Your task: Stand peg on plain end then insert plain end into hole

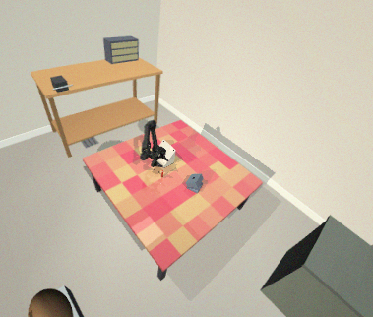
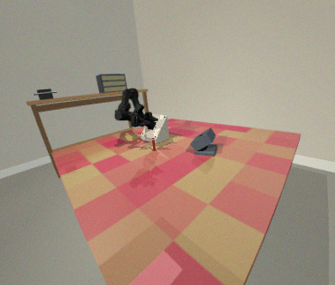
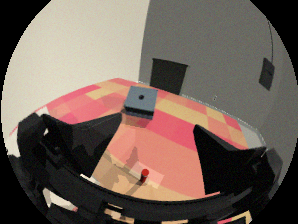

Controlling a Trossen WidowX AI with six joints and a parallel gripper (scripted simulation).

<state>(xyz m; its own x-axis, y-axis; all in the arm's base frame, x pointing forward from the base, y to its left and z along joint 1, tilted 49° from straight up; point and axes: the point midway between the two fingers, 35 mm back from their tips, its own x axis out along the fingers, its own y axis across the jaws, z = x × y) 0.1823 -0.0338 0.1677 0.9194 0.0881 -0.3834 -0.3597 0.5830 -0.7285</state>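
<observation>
Right now my gripper tip is 20 mm past the red peg, 10 mm to the left of it and 130 mm above it. Round my gripper tip: grey-blue sloped panel (230 mm ahead, 160 mm to the left, 120 mm below).
</observation>
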